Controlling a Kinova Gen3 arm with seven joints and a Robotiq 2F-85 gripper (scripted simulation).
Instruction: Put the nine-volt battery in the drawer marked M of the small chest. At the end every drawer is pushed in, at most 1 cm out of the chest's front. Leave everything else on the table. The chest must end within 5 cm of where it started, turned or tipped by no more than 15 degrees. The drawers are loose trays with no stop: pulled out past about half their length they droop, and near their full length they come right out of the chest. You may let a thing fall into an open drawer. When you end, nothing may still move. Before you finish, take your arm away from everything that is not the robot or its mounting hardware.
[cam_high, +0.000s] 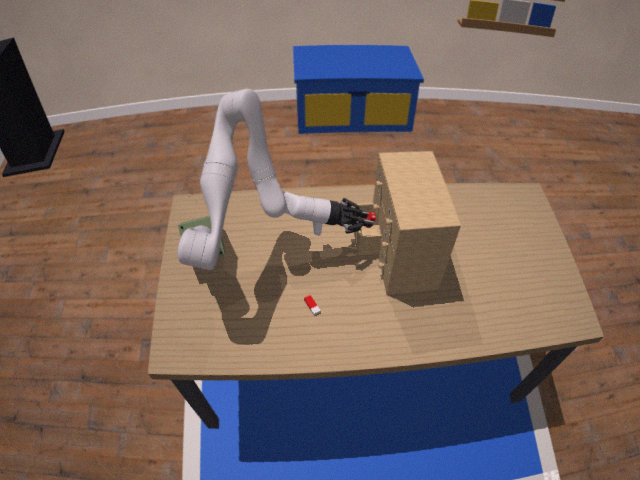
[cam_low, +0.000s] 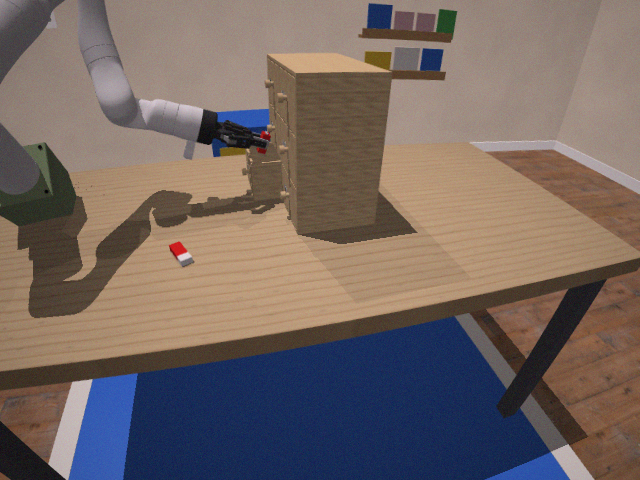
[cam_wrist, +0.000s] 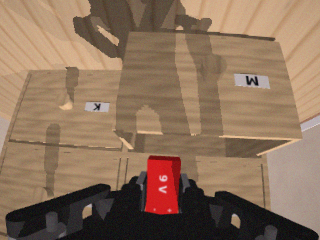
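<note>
Right now my hand is 10 mm short of the nine-volt battery. Round my hand: red-and-white object (220 mm to the right, 200 mm behind, 140 mm below).
</note>
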